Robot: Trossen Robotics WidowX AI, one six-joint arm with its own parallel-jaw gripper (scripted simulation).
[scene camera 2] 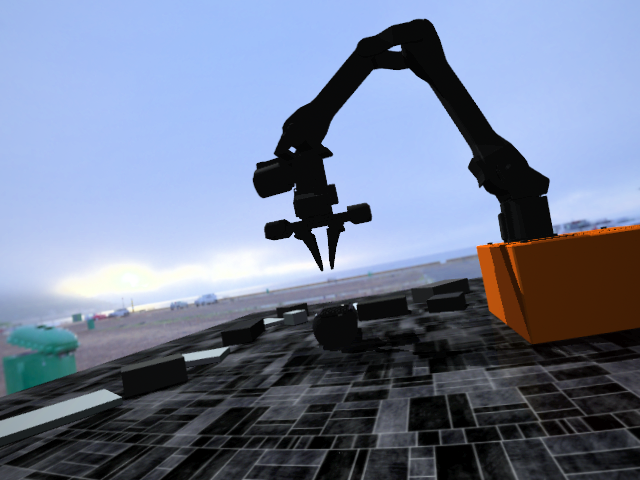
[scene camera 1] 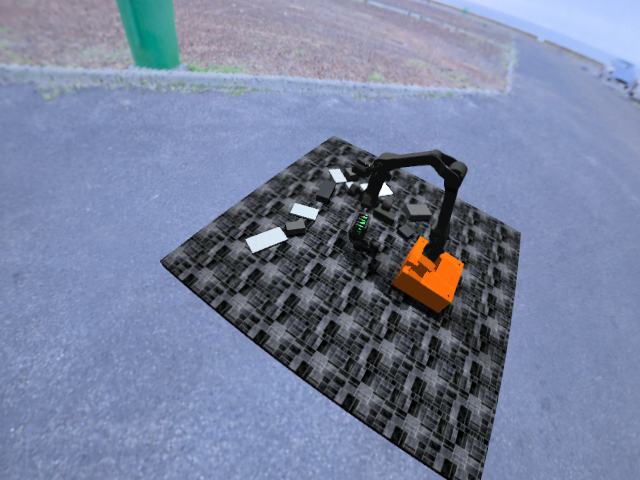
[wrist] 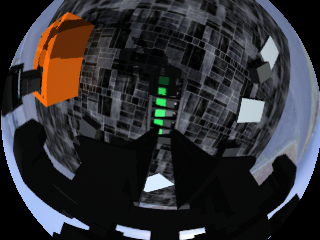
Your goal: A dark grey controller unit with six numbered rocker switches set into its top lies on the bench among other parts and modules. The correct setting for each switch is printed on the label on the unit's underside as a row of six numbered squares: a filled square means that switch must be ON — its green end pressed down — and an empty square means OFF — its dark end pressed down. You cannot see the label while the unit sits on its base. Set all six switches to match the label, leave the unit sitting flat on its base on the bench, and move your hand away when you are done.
Labels:
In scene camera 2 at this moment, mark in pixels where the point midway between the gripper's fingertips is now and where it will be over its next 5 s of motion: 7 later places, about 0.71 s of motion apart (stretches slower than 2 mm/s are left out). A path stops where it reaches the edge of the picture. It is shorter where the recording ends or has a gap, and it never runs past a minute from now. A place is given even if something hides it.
The gripper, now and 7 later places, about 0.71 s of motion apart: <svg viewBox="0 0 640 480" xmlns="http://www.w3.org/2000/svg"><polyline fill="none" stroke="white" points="327,270 356,296 359,289 355,271 318,291 302,319 304,341 310,346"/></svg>

